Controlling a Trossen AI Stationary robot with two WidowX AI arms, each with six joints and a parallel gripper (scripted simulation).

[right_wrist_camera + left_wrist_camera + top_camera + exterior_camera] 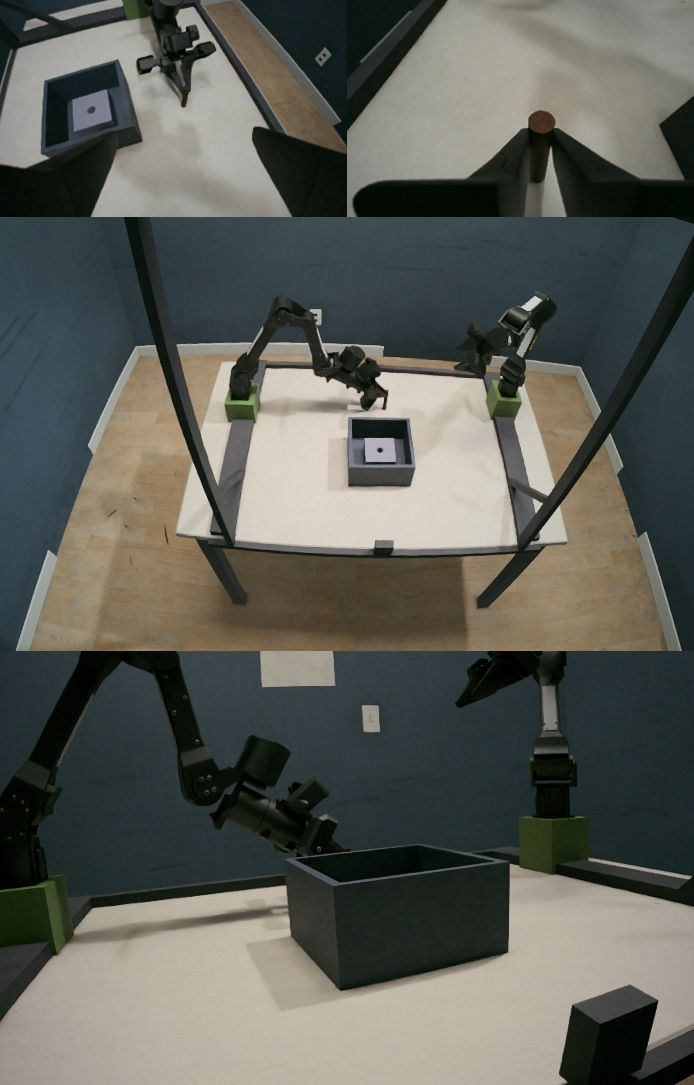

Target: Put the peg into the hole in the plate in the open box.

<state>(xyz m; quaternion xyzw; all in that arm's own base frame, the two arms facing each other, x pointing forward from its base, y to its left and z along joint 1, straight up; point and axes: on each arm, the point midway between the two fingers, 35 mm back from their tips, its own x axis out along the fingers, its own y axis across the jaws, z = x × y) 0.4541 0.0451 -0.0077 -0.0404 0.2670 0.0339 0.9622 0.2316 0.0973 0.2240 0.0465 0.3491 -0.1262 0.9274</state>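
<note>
The brown peg lies 30 mm to the right of my left hand and 40 mm below it. The rest, counted from my left hand: grey plate (230 mm behind, 20 mm to the left, 40 mm below); box (230 mm behind, 20 mm to the left, 60 mm below).
</note>
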